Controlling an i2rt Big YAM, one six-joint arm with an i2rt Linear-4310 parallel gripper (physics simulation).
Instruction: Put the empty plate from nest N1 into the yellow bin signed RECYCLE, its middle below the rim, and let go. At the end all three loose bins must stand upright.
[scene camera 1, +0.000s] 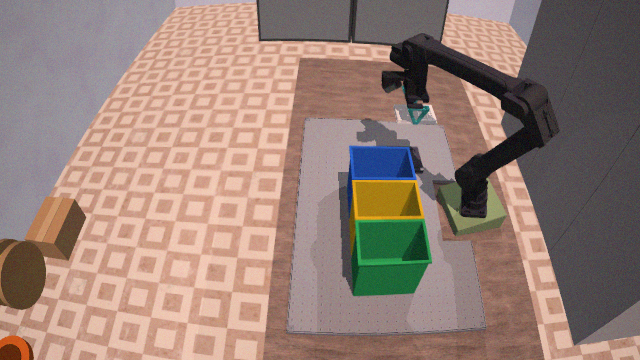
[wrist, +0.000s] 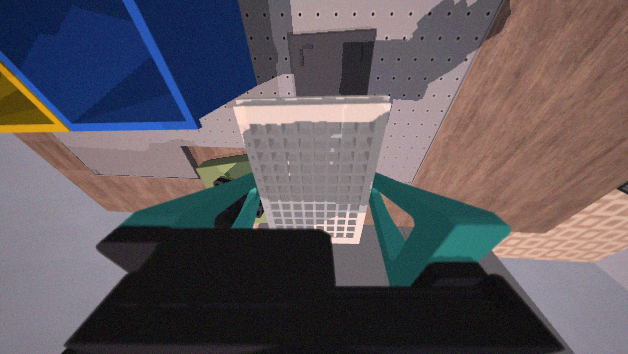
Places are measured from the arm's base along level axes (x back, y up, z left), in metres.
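Where they show: gripper, fingertip midpoint: (scene camera 1: 413, 116) (wrist: 314, 177); arm's base at its link origin: (scene camera 1: 473, 202).
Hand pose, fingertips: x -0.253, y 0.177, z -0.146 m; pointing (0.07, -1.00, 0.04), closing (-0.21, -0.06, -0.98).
Things, the pixels of their centre, and the offset from my fingertips.
- dark grey nest at the middle of its body: (wrist: 331, 95) (scene camera 1: 398, 158) dx -0.019, dy -0.207, dz -0.013 m
- yellow bin at the middle of its body: (wrist: 38, 19) (scene camera 1: 383, 219) dx -0.038, dy -0.124, dz +0.324 m
- blue bin at the middle of its body: (wrist: 150, 11) (scene camera 1: 378, 183) dx -0.071, dy -0.124, dz +0.195 m
- green bin at the middle of its body: (scene camera 1: 387, 260) dx -0.005, dy -0.124, dz +0.452 m
The plate, white with a grid of square wells, shows in the wrist view (wrist: 315, 165) and in the scene view (scene camera 1: 400, 114). My gripper (scene camera 1: 418, 117) (wrist: 314, 177) is shut on it, one teal finger on each long side, and holds it in the air above the far end of the grey board, behind the blue bin. A dark grey nest (scene camera 1: 416, 159) (wrist: 320, 60) lies on the board below, with no plate in it. The yellow bin (scene camera 1: 388, 200) (wrist: 30, 107) stands upright in the middle of the row. Its sign does not show.
The blue bin (scene camera 1: 382, 164) (wrist: 165, 90) stands between the plate and the yellow bin. The green bin (scene camera 1: 387, 277) stands on the near side. Both are upright. The arm's green base block (scene camera 1: 452, 217) (wrist: 215, 172) is to the right of the bins. Grey panels (scene camera 1: 305, 20) stand at the back.
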